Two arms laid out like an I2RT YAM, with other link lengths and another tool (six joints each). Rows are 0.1 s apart.
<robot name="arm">
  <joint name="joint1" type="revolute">
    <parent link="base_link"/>
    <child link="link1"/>
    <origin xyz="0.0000 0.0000 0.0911" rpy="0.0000 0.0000 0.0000"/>
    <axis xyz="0 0 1"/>
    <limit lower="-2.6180" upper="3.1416"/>
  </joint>
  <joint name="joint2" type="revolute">
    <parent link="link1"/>
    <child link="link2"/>
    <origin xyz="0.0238 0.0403 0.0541" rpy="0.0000 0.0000 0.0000"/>
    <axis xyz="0 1 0"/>
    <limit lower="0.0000" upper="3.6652"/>
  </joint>
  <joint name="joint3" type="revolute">
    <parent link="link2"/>
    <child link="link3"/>
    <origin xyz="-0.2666 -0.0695 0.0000" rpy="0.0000 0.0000 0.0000"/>
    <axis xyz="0 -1 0"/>
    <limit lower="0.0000" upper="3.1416"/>
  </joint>
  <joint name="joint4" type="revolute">
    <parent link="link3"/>
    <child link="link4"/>
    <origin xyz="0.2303 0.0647 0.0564" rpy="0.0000 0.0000 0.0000"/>
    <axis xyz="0 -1 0"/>
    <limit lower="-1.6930" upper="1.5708"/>
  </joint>
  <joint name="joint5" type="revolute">
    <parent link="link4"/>
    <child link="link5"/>
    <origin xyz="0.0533 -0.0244 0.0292" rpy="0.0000 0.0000 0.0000"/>
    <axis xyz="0 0 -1"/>
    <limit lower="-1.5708" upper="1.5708"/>
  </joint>
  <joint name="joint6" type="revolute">
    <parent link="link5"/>
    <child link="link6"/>
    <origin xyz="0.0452 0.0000 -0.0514" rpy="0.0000 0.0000 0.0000"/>
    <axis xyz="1 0 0"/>
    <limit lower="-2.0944" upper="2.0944"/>
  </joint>
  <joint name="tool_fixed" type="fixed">
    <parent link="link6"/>
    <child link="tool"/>
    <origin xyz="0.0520 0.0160 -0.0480" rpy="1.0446 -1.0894 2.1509"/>
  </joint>
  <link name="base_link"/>
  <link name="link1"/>
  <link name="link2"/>
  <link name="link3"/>
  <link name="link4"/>
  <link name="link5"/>
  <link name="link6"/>
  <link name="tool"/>
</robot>
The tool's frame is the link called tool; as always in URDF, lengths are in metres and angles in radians.
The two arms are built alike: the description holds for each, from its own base.
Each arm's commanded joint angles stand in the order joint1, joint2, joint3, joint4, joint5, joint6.
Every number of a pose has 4 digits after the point. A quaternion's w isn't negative.
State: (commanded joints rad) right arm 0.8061 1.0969 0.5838 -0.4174 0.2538 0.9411; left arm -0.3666 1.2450 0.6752 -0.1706 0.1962 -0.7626
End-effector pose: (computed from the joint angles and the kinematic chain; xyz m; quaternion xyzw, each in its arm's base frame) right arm 0.1114 0.1643 0.1682 -0.8895 -0.0771 -0.4369 0.1097; left arm 0.1983 -0.1072 0.1734 0.8170 0.3630 0.3329 0.2999
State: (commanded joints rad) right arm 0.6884 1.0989 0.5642 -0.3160 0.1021 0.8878; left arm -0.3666 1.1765 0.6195 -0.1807 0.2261 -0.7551
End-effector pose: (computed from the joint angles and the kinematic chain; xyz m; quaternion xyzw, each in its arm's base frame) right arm 0.1249 0.1653 0.1710 -0.8827 -0.0609 -0.4367 0.1627; left arm 0.1819 -0.1035 0.1707 0.8197 0.3546 0.3255 0.3104
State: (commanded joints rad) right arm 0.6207 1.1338 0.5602 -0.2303 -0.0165 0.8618; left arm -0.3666 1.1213 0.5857 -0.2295 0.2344 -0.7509
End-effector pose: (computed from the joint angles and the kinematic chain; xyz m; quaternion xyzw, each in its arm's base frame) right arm 0.1355 0.1701 0.1727 -0.8754 -0.0563 -0.4334 0.2063; left arm 0.1665 -0.0982 0.1681 0.8265 0.3538 0.3148 0.3044
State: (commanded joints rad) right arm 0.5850 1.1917 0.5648 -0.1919 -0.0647 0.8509; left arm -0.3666 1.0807 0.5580 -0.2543 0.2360 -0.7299
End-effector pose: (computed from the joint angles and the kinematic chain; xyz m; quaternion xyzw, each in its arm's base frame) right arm 0.1438 0.1719 0.1673 -0.8796 -0.0527 -0.4212 0.2145; left arm 0.1568 -0.0936 0.1650 0.8317 0.3453 0.3144 0.3003
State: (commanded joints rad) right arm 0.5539 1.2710 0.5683 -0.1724 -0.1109 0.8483; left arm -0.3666 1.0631 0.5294 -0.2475 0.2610 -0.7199
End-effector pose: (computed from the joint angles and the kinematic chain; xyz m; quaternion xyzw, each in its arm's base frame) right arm 0.1494 0.1726 0.1561 -0.8931 -0.0468 -0.3922 0.2153; left arm 0.1503 -0.0930 0.1606 0.8353 0.3373 0.3068 0.3070
